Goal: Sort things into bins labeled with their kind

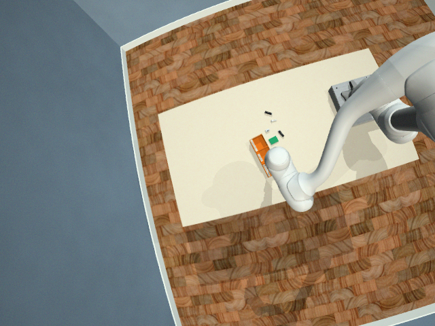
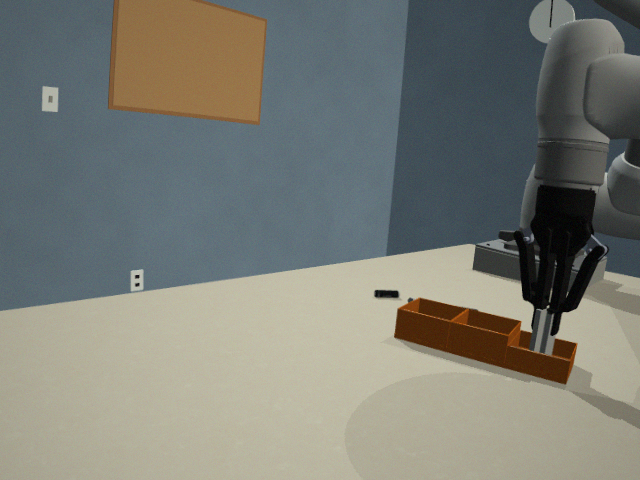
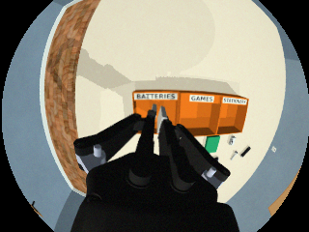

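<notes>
My gripper is now 80 mm past the white thing, 230 mm to the left of it and 40 mm above it. Round my hand: green flat thing: 80 mm behind, 150 mm to the right, 40 mm below; tiny pale thing: 130 mm behind, 270 mm to the right, 40 mm below; joined orange bins: 10 mm ahead, 80 mm to the right, 30 mm below.
</notes>
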